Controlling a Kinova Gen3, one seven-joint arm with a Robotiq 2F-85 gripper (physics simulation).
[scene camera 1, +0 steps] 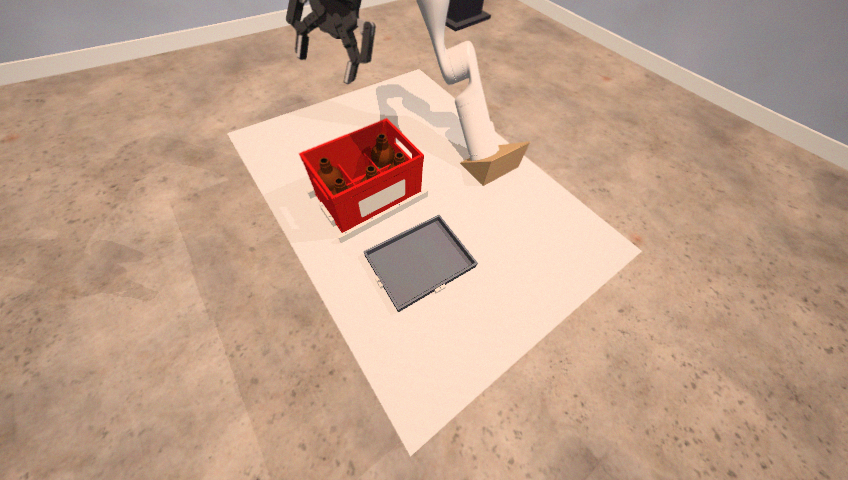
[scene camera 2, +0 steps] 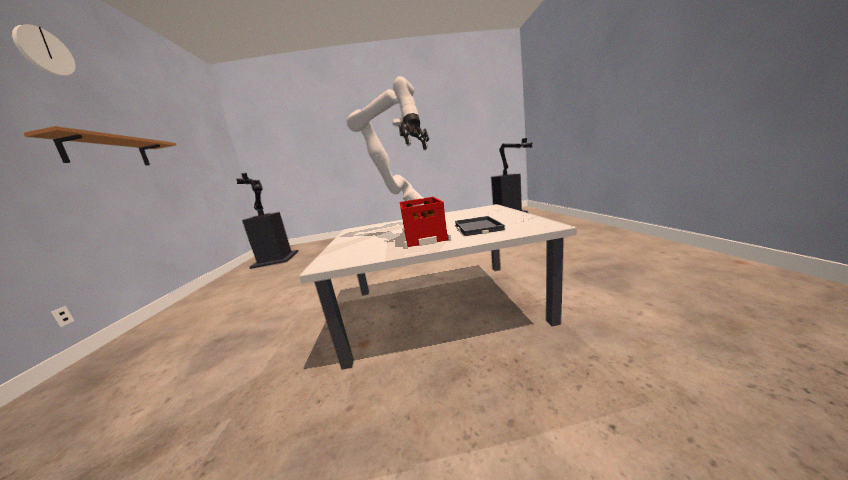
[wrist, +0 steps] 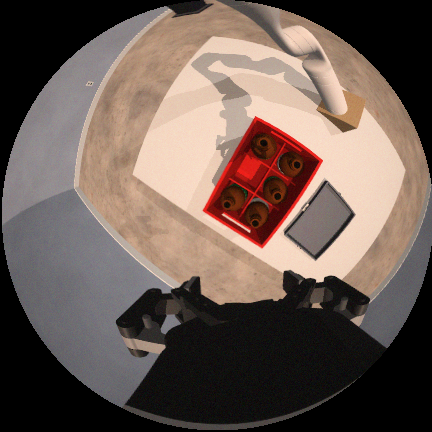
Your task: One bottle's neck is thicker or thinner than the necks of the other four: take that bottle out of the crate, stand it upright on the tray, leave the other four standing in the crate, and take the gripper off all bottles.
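Places are measured from the arm's base along level axes (x ahead, y left, z up), in metres.
Pixels of known places: gripper, fingertip midpoint: (scene camera 1: 324, 71) (scene camera 2: 417, 147) (wrist: 242, 283); arm's base at its link origin: (scene camera 1: 483, 155) (wrist: 335, 105).
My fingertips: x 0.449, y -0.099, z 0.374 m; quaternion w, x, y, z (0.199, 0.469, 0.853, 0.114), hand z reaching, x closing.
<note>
For each thing: its top centre in the pictures, then the offset to it from my fingertips. "pt": a spot on its surface instead. Level surfaces: height alone.
- red crate at its top centre: (wrist: 261, 184) (scene camera 1: 362, 154) (scene camera 2: 419, 201) dx -0.059, dy -0.020, dz -0.244 m
- grey tray at a spot on its surface: (scene camera 1: 419, 261) (wrist: 321, 223) pt dx -0.035, dy +0.260, dz -0.414 m
- white table at its surface level: dz -0.419 m
A red crate (scene camera 1: 413, 175) (scene camera 2: 423, 228) (wrist: 292, 201) stands on the table. Several brown bottles stand upright in its compartments: one at the back right (scene camera 1: 380, 151) (wrist: 263, 145), one at the front right (scene camera 1: 399, 158) (wrist: 291, 164), one at the front middle (scene camera 1: 370, 171) (wrist: 275, 190), one at the back left (scene camera 1: 326, 172) (wrist: 233, 198) and one at the front left (scene camera 1: 339, 184) (wrist: 257, 215). The back middle compartment is empty. I cannot tell which neck differs. The grey tray (scene camera 1: 419, 261) (scene camera 2: 480, 224) (wrist: 320, 220) is empty. My gripper (scene camera 1: 326, 64) (scene camera 2: 416, 144) (wrist: 242, 283) is open, high above the table and apart from all bottles.
The white table (scene camera 1: 505, 267) (scene camera 2: 368, 252) (wrist: 165, 150) carries the crate and tray. My arm's base stands on a tan block (scene camera 1: 502, 163) (wrist: 352, 112) behind them. Black pedestals with small arms, one at the left (scene camera 2: 266, 237) and one at the right (scene camera 2: 505, 190), stand away from the table.
</note>
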